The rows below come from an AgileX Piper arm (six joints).
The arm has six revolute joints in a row. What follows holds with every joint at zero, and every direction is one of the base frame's. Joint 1 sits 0.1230 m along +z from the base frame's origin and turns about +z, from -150.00 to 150.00 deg. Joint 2 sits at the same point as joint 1 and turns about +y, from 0.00 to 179.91 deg. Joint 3 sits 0.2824 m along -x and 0.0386 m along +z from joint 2 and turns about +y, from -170.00 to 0.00 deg. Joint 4 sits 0.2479 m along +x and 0.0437 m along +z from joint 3 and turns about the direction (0.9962, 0, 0.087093), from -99.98 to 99.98 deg. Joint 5 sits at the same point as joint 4 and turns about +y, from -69.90 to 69.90 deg. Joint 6 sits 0.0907 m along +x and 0.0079 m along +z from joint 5 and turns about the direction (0.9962, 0, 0.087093), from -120.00 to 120.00 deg. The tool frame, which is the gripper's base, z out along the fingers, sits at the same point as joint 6; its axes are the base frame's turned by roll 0.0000, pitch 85.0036 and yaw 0.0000 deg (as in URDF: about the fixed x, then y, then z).
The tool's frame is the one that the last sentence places.
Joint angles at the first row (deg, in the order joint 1, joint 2, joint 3, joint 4, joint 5, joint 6):
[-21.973 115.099 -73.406 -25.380 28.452 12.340]
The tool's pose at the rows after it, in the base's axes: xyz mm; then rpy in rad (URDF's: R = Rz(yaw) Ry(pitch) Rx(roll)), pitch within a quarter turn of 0, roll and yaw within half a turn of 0:
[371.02, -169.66, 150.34, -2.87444, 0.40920, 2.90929]
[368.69, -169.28, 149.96, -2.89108, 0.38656, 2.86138]
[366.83, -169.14, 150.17, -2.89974, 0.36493, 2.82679]
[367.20, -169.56, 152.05, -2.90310, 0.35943, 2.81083]
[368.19, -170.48, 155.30, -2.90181, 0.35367, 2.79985]
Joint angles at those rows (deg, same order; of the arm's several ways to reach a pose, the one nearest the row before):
[-21.974 115.098 -73.621 -23.724 30.329 12.659]
[-21.973 115.098 -73.820 -22.957 32.388 14.077]
[-21.973 115.098 -74.109 -22.438 34.311 15.069]
[-21.973 115.098 -74.671 -22.120 35.357 15.441]
[-21.973 115.099 -75.566 -21.930 36.708 15.586]

